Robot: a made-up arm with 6 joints.
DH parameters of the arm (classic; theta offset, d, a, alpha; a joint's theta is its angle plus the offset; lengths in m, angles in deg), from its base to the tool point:
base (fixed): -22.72 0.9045 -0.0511 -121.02
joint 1: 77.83 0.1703 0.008 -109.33
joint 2: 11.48 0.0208 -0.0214 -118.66
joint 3: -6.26 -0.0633 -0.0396 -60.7
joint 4: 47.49 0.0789 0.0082 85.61
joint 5: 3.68 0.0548 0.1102 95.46
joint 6: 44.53 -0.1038 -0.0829 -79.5
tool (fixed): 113.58 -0.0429 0 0
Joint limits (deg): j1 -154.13..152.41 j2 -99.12..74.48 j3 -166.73..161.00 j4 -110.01..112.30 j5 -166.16..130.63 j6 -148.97..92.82
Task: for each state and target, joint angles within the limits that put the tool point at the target. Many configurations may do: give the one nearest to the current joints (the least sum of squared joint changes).
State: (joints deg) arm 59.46 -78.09 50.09 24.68 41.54 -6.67
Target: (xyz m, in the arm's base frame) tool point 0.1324 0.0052 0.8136
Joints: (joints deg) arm 59.81 -68.59 30.92 25.73 36.44 -12.25
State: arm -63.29 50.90 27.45 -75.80 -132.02 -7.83
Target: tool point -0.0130 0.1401 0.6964
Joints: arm -63.60 44.99 -3.50 -78.54 -160.40 -23.52
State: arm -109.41 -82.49 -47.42 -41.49 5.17 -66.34
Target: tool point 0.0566 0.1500 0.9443
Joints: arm -121.81 -31.00 -65.93 -54.57 -33.33 -96.42
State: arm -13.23 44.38 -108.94 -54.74 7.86 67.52
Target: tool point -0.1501 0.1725 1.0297
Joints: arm 13.43 57.12 -139.01 -45.26 20.13 87.51
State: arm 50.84 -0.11 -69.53 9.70 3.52 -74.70
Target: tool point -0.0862 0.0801 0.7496
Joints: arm 69.05 -2.69 -73.30 15.08 26.41 -73.38
